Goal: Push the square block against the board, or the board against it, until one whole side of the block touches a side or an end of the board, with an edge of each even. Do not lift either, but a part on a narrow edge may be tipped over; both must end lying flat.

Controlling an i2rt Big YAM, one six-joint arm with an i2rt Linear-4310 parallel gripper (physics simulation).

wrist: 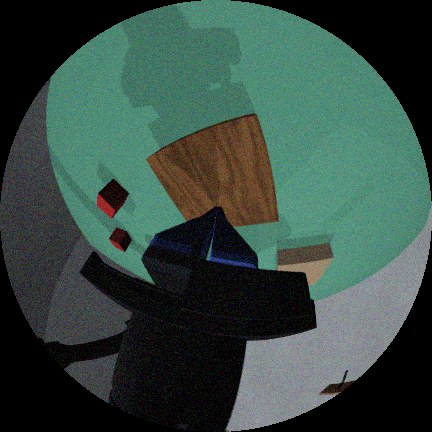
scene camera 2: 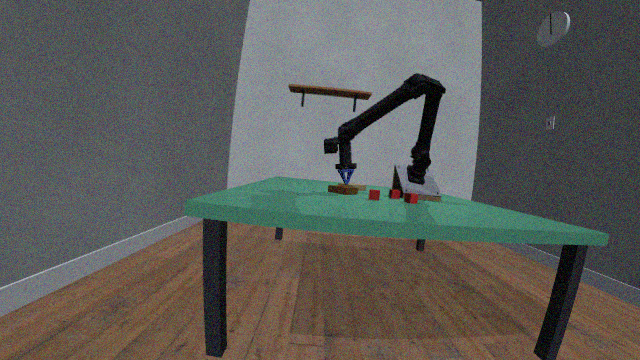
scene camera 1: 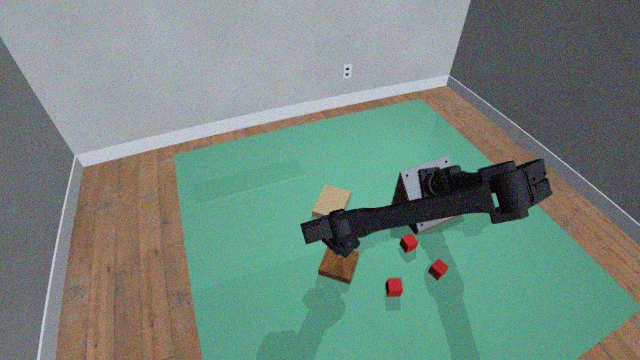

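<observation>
A dark brown wooden piece and a light tan one lie flat and apart, with a gap between them. Both look nearly square; I cannot tell surely which is the block and which the board. My gripper is shut and empty, pointing down. Its blue tips are at the dark piece, over its part towards the light piece; whether they touch its top is unclear. The arm hides part of both pieces in scene camera 1.
Three red cubes stand to the right of the dark piece. The arm's sloped base with its grey plate stands behind them. A shelf hangs on the wall.
</observation>
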